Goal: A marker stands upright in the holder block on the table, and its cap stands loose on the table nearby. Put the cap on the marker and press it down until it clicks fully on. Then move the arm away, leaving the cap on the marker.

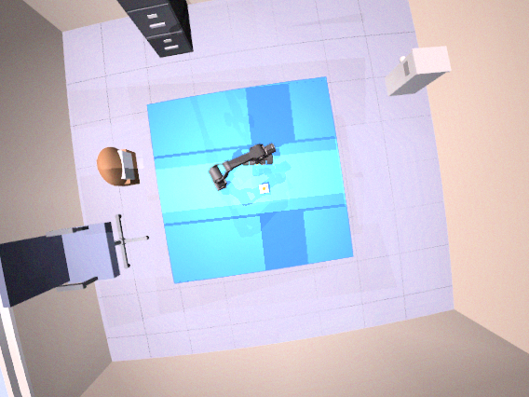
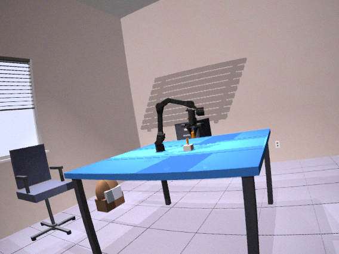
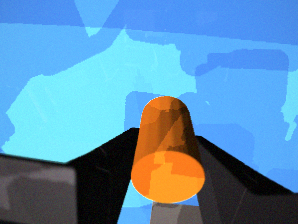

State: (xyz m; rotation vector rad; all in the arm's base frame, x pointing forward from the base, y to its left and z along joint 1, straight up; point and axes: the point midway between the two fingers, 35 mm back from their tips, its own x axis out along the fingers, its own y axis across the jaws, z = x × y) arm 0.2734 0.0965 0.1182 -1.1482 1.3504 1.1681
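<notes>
Now: gripper tip 170 mm to the left of the orange marker, 20 mm short of it and 10 mm above it. From my gripper tip the other things lie so: orange cap: 10 mm above; then white holder block: 170 mm to the right, 60 mm below, 20 mm ahead.
</notes>
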